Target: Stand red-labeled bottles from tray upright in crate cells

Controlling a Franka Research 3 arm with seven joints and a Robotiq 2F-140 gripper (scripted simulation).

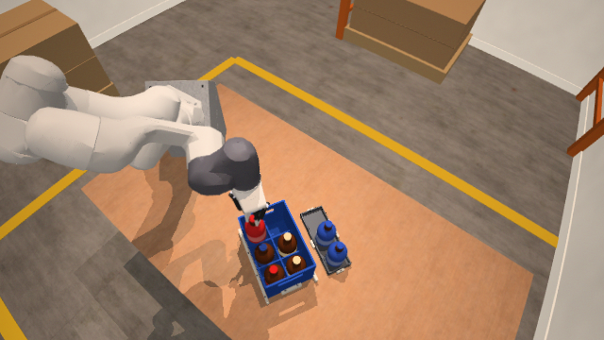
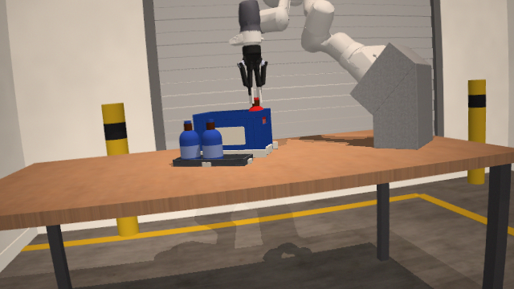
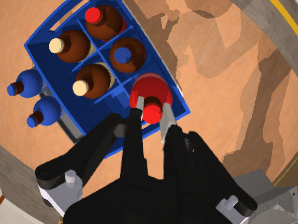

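Now: hand 9 cm above the red-labeled bottle. From my hand the other things lie so: tray (24 cm ahead, 13 cm to the left, 22 cm below); then blue crate (10 cm ahead, 2 cm to the right, 15 cm below).
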